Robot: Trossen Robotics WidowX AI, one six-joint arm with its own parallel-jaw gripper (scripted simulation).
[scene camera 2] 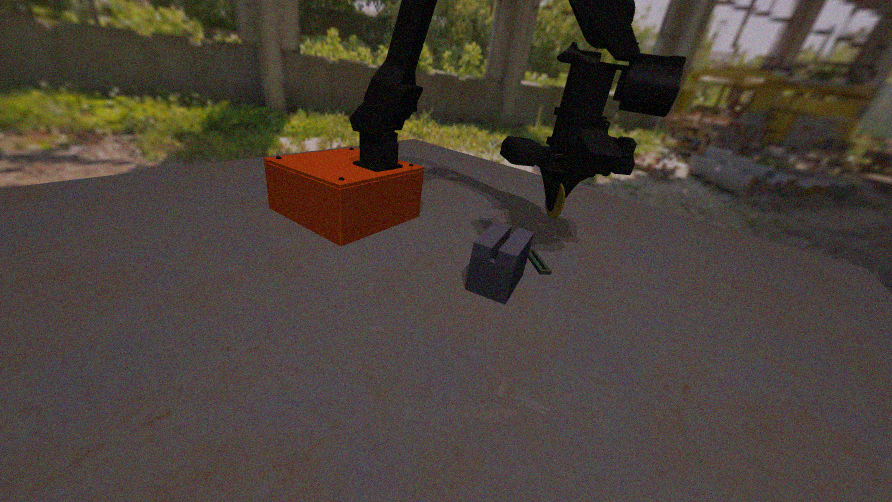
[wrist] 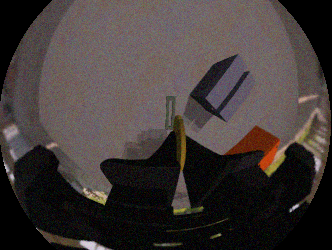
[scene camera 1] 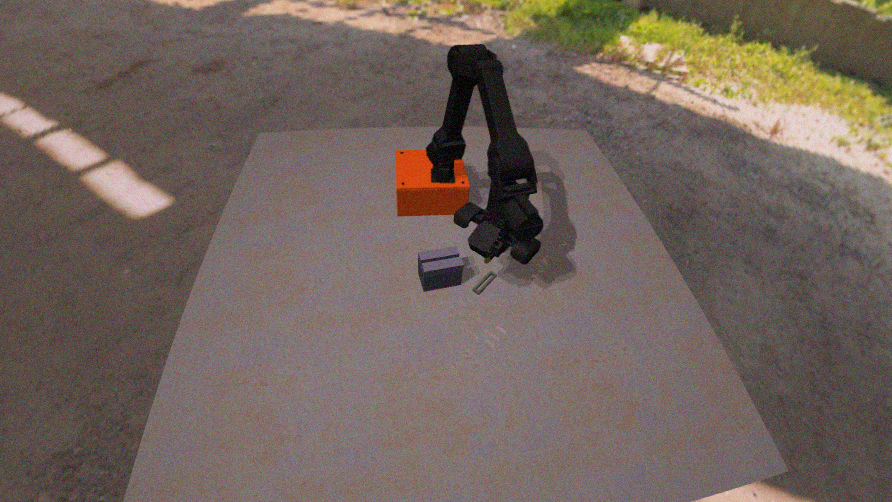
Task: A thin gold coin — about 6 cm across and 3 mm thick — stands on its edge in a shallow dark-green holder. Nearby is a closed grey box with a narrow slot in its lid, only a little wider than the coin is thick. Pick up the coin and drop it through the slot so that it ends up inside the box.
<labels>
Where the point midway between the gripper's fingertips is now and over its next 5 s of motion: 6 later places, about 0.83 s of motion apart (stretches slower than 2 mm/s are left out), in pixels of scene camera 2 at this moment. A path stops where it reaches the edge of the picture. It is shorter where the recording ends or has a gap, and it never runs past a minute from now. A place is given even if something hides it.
My gripper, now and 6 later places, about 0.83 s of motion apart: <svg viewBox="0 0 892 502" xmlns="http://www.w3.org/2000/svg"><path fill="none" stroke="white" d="M551 210L551 201L542 206L518 214L512 216L510 219L509 225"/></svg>
</labels>
